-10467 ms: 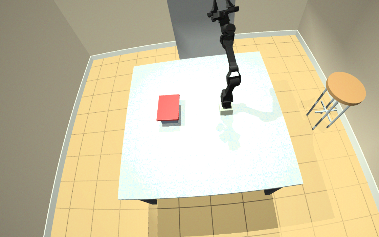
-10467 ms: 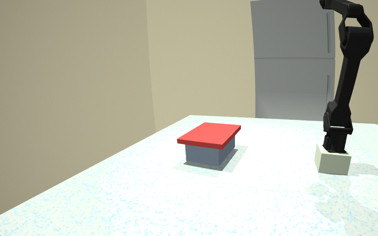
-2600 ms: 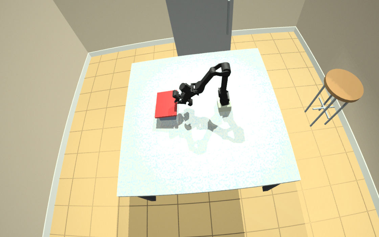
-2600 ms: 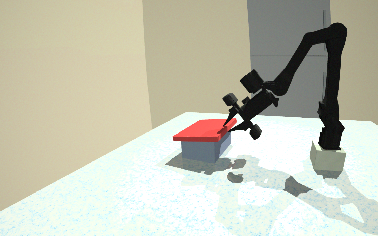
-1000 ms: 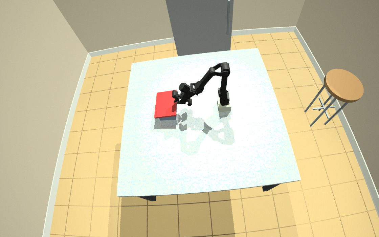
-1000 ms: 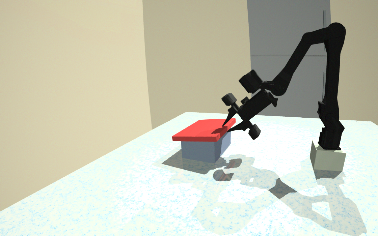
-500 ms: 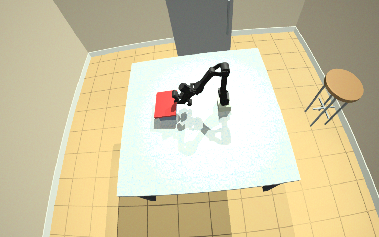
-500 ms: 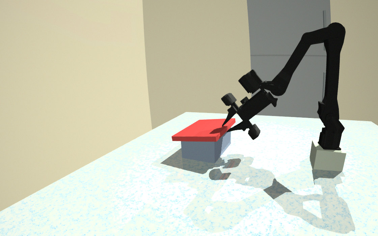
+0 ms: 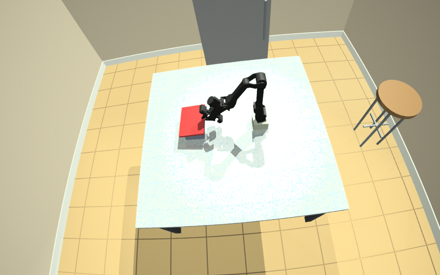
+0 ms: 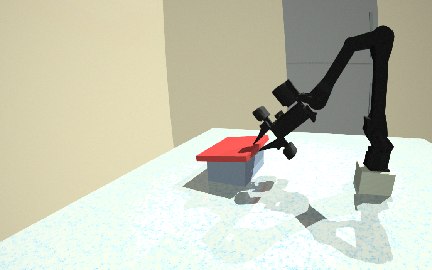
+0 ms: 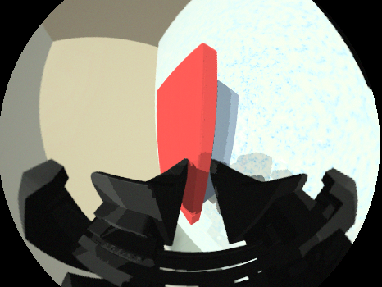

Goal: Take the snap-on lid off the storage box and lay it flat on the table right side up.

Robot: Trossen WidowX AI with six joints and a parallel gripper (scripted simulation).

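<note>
The red lid lies 70 mm ahead of my gripper tip and 20 mm to the right of it. The rest, counted from my gripper tip: storage box 70 mm ahead, 50 mm below, 10 mm to the right.
</note>
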